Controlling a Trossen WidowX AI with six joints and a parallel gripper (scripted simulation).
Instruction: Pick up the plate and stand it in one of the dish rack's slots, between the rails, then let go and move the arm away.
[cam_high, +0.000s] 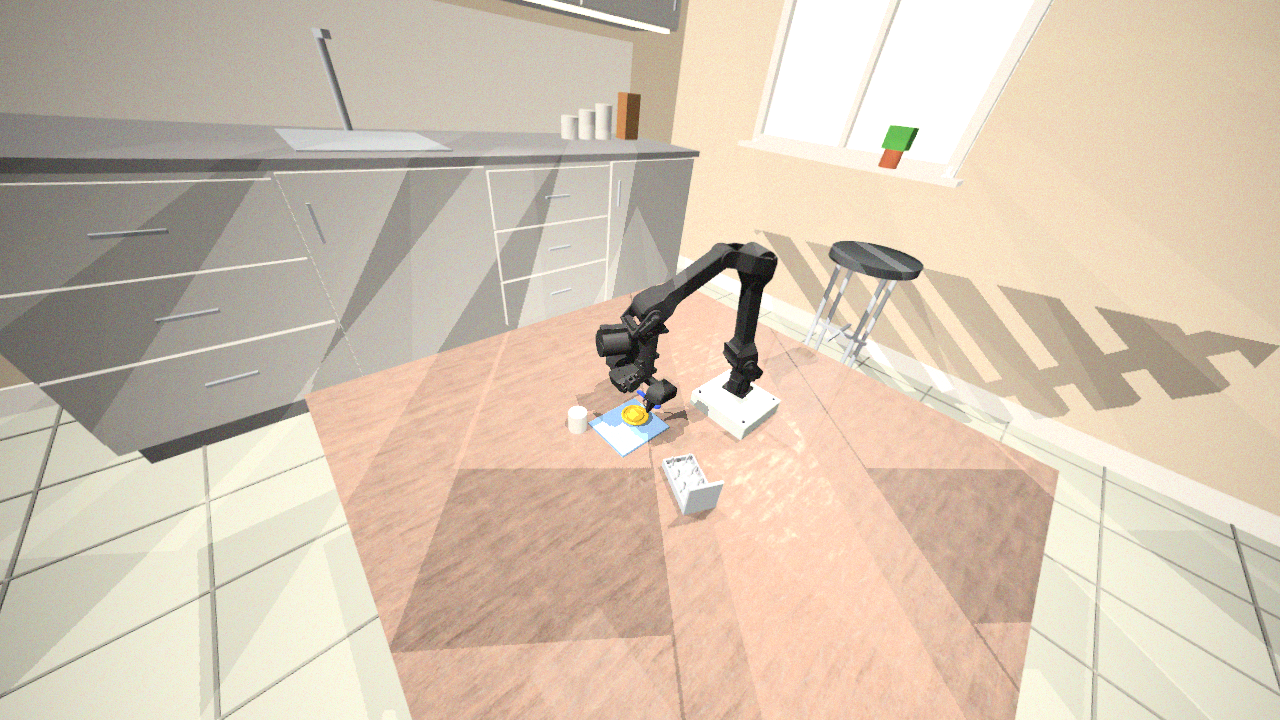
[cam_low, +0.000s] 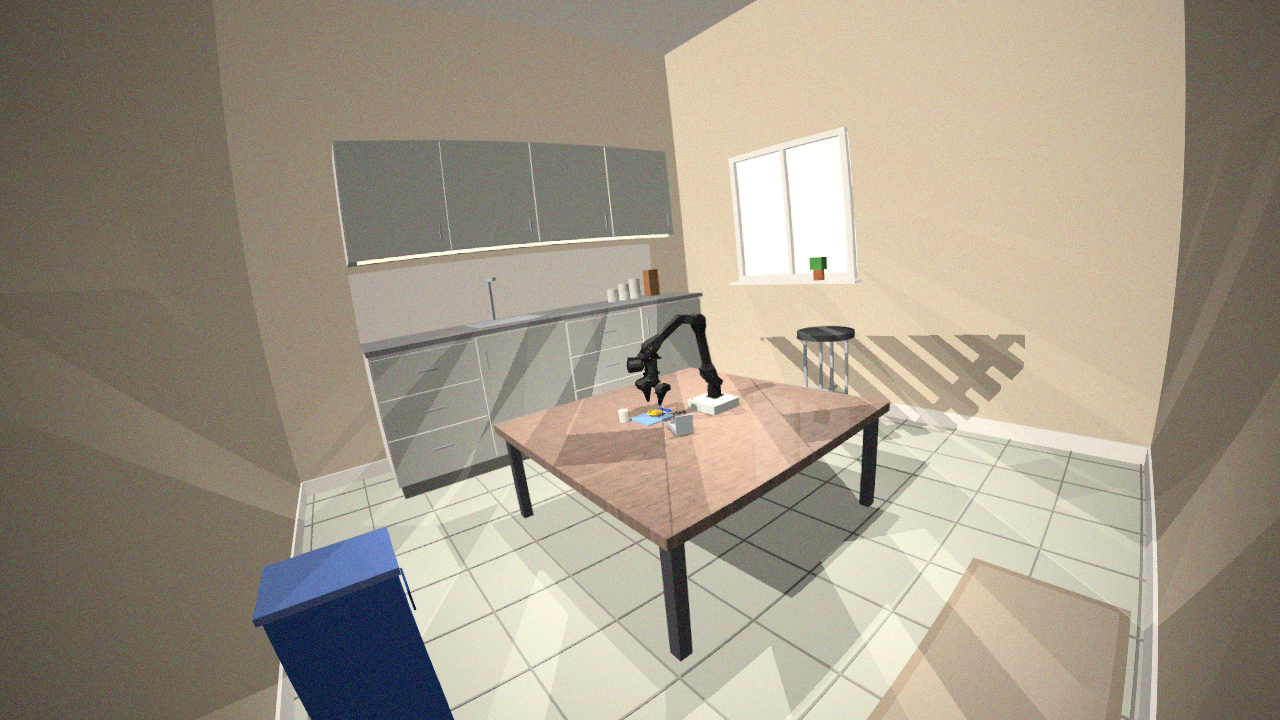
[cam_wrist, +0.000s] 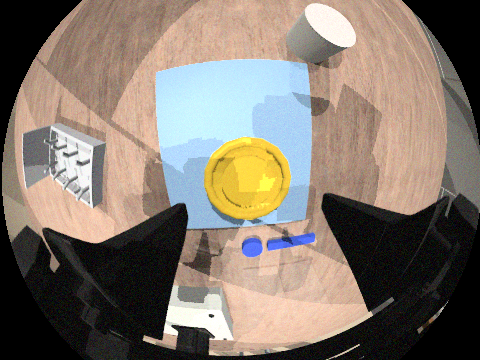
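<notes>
My gripper tip is now 4 cm above the yellow plate. Round my gripper tip: blue utensil: 8 cm behind, 2 cm to the right, 6 cm below; white cup: 12 cm ahead, 8 cm to the right, 3 cm below; light blue mat: 3 cm ahead, 1 cm to the left, 6 cm below.
</notes>
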